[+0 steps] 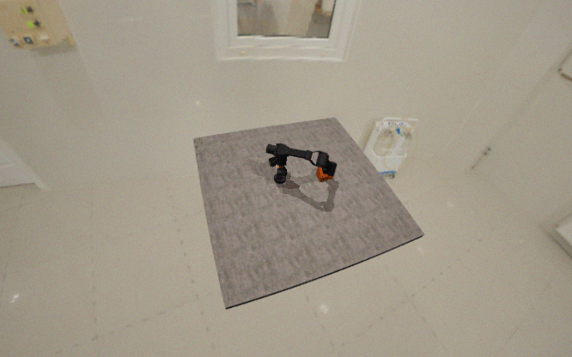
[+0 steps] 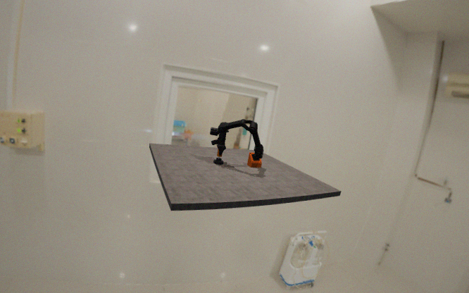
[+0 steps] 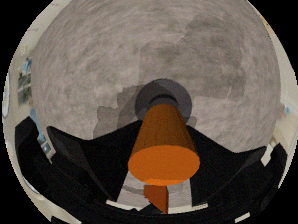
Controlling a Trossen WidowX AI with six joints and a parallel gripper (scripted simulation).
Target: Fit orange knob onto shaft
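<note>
Now: the orange knob 3 cm above my gripper tip. From my gripper tip the other things lie so: round pedestal 4 cm below.
</note>
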